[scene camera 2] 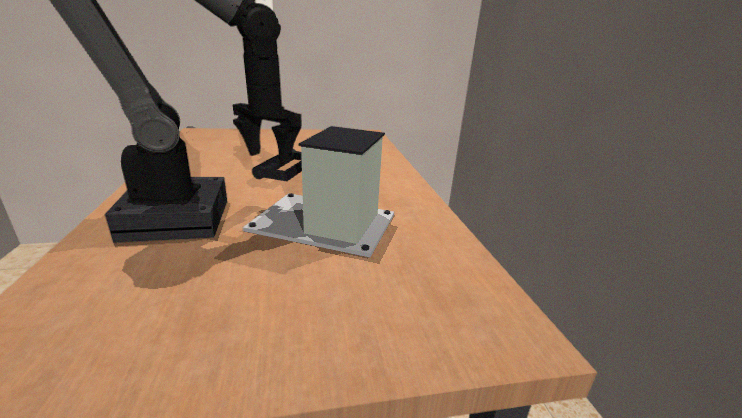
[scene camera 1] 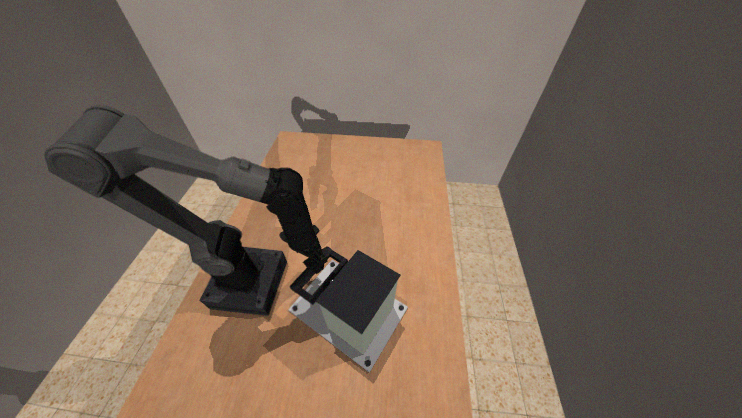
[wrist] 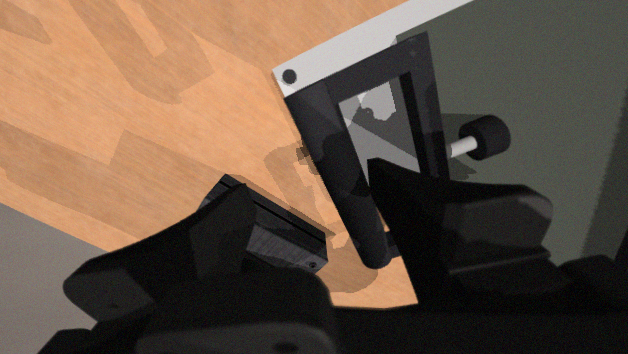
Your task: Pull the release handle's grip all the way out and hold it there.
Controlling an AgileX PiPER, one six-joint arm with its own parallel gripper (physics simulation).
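Observation:
The release handle's black rectangular grip [scene camera 1: 303,277] [scene camera 2: 265,170] [wrist: 332,150] stands out from a pale green housing [scene camera 1: 346,327] [scene camera 2: 337,192] [wrist: 530,65] with a dark top. In the wrist view a short pale rod [wrist: 463,146] runs from the grip's inner side to a black round collar [wrist: 492,137] by the housing. My gripper [scene camera 2: 270,155] [wrist: 308,186] is open. In the wrist view the grip's outer bar lies between the spread fingers, nearer the right one, whose tip overlaps the grip's opening. Contact is not clear. The other finger is outside the grip, over the table.
The housing stands on a light grey base plate [scene camera 1: 384,332] [scene camera 2: 275,224] [wrist: 350,52] with dark corner bolts, on a wooden table [scene camera 1: 415,207] [scene camera 2: 311,321] [wrist: 200,115]. The arm's black base [scene camera 1: 272,285] [scene camera 2: 166,223] [wrist: 290,230] stands beside the plate. Walls surround the table.

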